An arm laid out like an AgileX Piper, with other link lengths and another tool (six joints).
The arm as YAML. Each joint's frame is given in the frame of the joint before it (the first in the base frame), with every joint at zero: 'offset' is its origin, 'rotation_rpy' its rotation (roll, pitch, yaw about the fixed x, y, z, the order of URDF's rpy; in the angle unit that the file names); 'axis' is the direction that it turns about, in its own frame. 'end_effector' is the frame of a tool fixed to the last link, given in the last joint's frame.
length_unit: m
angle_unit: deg
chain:
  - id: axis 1
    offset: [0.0, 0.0, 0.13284]
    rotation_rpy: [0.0, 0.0, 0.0]
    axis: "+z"
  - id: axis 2
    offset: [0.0, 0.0, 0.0]
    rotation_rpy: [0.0, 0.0, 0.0]
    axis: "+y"
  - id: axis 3
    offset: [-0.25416, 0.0, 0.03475]
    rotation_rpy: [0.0, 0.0, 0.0]
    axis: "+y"
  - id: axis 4
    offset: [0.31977, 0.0, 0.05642]
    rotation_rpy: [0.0, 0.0, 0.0]
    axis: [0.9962, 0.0, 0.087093]
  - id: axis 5
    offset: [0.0, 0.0, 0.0]
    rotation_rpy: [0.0, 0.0, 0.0]
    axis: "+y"
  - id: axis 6
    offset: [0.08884, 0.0, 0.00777]
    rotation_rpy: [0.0, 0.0, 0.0]
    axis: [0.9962, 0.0, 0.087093]
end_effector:
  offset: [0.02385, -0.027, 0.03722]
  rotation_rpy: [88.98, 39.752, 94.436]
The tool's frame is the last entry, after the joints.
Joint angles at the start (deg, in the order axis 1, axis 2, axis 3, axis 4, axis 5, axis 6):
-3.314 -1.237 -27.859 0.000 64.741 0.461
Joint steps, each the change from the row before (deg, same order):
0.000 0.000 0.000 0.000 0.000 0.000
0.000 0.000 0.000 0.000 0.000 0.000
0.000 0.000 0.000 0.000 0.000 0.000
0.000 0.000 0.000 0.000 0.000 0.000
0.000 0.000 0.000 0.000 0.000 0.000
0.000 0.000 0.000 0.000 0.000 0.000
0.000 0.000 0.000 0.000 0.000 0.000
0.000 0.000 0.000 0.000 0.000 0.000
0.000 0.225 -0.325 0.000 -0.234 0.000
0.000 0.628 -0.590 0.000 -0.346 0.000
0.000 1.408 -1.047 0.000 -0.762 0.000
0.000 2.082 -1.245 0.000 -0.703 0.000
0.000 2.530 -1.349 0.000 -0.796 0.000
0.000 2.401 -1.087 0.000 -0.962 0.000
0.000 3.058 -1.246 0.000 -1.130 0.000
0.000 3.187 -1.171 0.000 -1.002 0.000
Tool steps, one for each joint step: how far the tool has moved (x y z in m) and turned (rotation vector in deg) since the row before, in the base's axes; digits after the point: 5 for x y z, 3 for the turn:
0.00000 0.00000 0.00000 0.000 0.000 0.000
0.00000 0.00000 0.00000 0.000 0.000 0.000
0.00000 0.00000 0.00000 0.000 0.000 0.000
0.00000 0.00000 0.00000 0.000 0.000 0.000
0.00000 0.00000 0.00000 0.000 0.000 0.000
0.00000 0.00000 0.00000 0.000 0.000 0.000
0.00000 0.00000 0.00000 0.000 0.000 0.000
0.00000 0.00000 0.00000 0.000 0.000 0.000
-0.00007 0.00000 0.00213 -0.019 -0.333 0.000
0.00063 -0.00004 0.00326 -0.018 -0.307 0.000
0.00236 -0.00014 0.00548 -0.023 -0.400 0.000
0.00447 -0.00026 0.00519 0.008 0.134 0.000
0.00625 -0.00036 0.00496 0.022 0.384 0.000
0.00692 -0.00040 0.00366 0.020 0.351 0.000
0.00954 -0.00055 0.00321 0.039 0.681 0.000
0.01058 -0.00061 0.00167 0.059 1.012 0.000

